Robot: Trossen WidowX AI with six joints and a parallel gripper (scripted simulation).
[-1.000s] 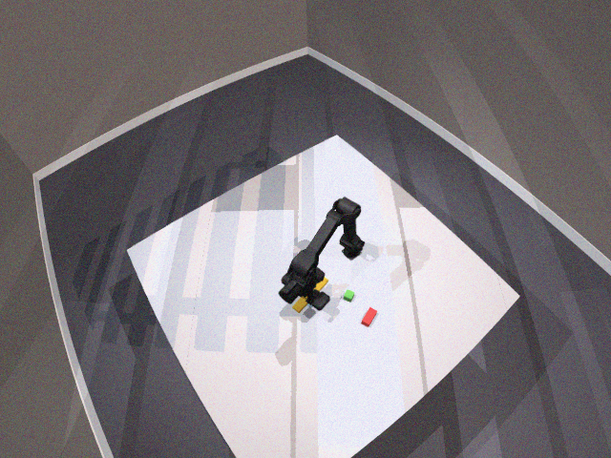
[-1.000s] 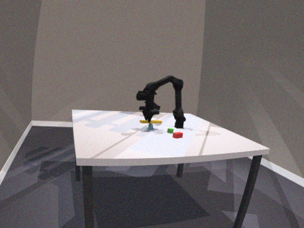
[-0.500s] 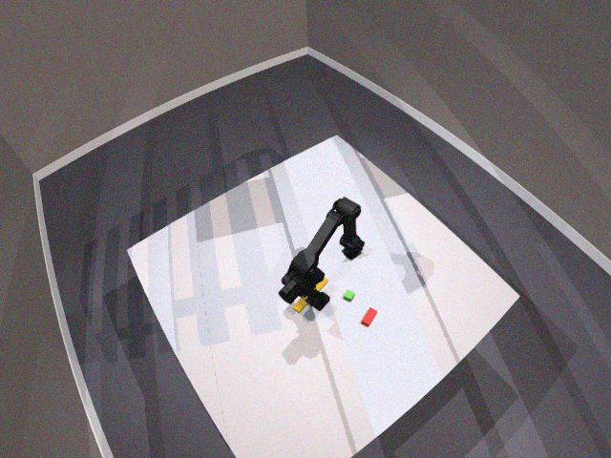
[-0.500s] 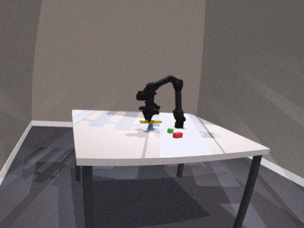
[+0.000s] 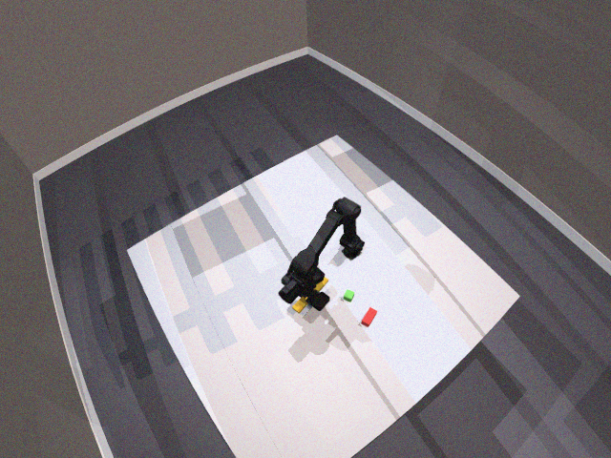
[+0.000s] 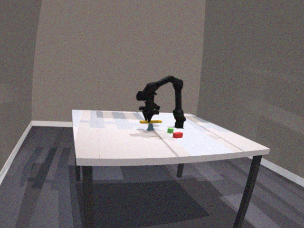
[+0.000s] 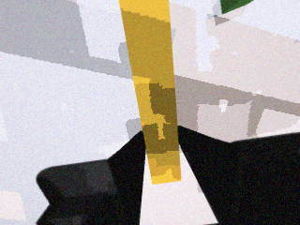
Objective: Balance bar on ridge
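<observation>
Right now my gripper tip is 3 cm past the yellow bar and 1 cm to the left of it. Also, from my gripper tip: red block: 19 cm to the left, 16 cm behind, 4 cm below; then green cube: 16 cm behind, 7 cm to the left, 4 cm below.
</observation>
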